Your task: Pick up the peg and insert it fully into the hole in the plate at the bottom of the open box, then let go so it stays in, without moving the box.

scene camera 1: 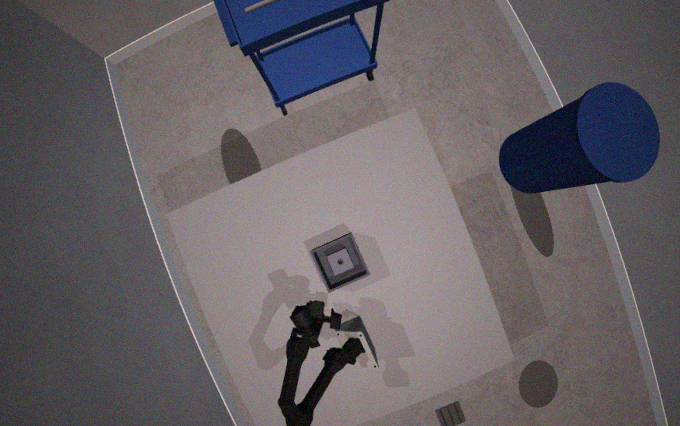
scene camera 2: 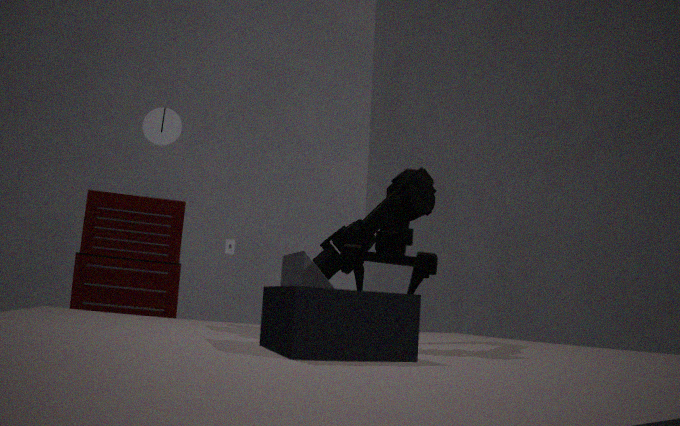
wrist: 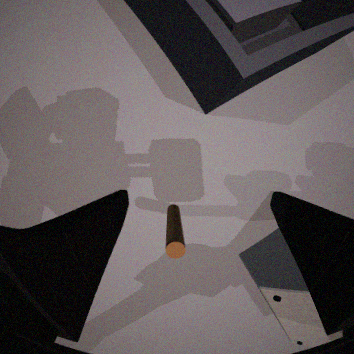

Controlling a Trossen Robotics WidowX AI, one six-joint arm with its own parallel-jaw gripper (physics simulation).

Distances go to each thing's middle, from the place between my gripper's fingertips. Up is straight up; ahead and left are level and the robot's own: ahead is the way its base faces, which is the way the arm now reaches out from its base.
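Here is the peg (wrist: 174, 243), and I see that my gripper is 50 mm above it, 30 mm to the right of it and 30 mm past it. The dark box (scene camera 2: 300, 323) is 150 mm to the right of my hand and 140 mm ahead of it, and also 40 mm below it.
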